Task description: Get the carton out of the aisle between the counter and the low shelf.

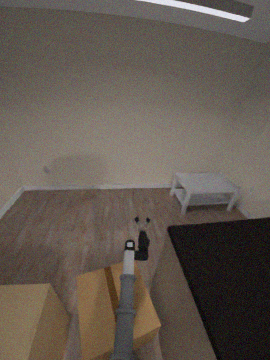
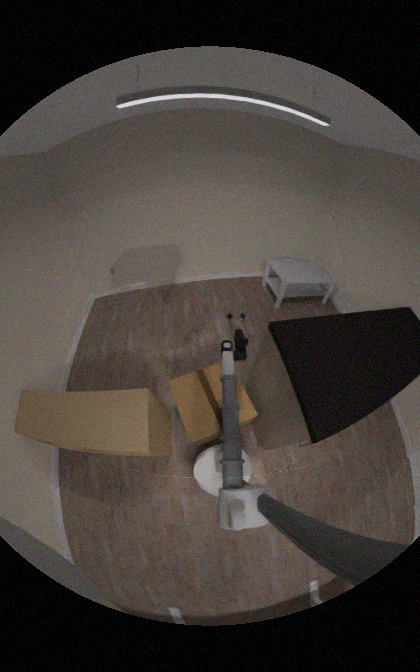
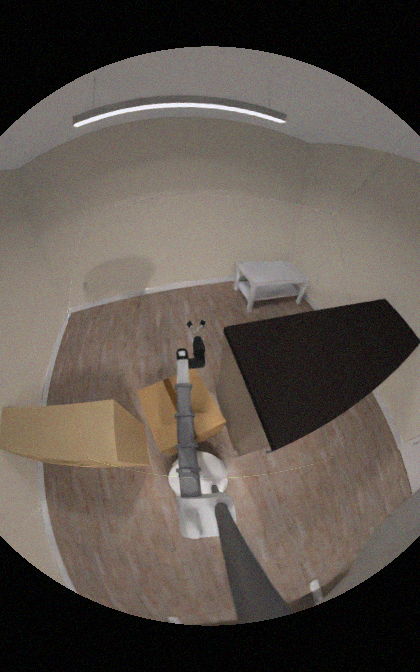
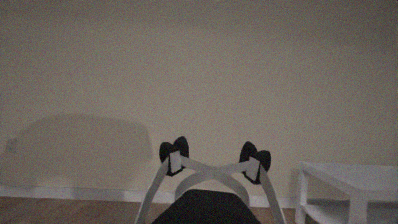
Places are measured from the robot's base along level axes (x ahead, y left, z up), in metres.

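Pixels of known places: gripper, fingertip midpoint: [image 1: 142,217] [image 4: 214,151].
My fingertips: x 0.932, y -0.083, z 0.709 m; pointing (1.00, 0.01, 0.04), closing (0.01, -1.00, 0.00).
Behind a point stands the place of what it marks.
The orange-brown carton [image 1: 95,310] @[x 0.421, y 0.188, z 0.378 m] [image 2: 192,405] [image 3: 157,415] with a darker tape stripe stands on the floor between the dark-topped counter [image 1: 225,280] @[x 0.400, y -0.419, z 0.882 m] [image 2: 350,370] [image 3: 315,370] on the right and the low tan shelf [image 1: 25,320] @[x 0.292, y 0.484, z 0.583 m] [image 2: 90,420] [image 3: 60,430] on the left. It is turned at an angle, and its near side is close to the robot's white base. The arm passes over the carton and hides part of its top. My gripper [image 1: 142,220] @[x 0.932, y -0.083, z 0.709 m] [image 2: 236,316] [image 3: 196,324] [image 4: 214,151] @[x 0.932, y -0.083, z 0.709 m] is open and empty, beyond the carton's far edge and above floor level.
A white table [image 1: 205,184] @[x 2.005, y -1.106, z 0.422 m] [image 2: 300,271] [image 3: 272,273] [image 4: 360,177] @[x 2.024, y -0.928, z 0.422 m] stands by the far wall, at the right. The robot's round base [image 2: 205,470] [image 3: 212,470] stands at the near end of the aisle. The counter's side panel runs close along the carton's right.
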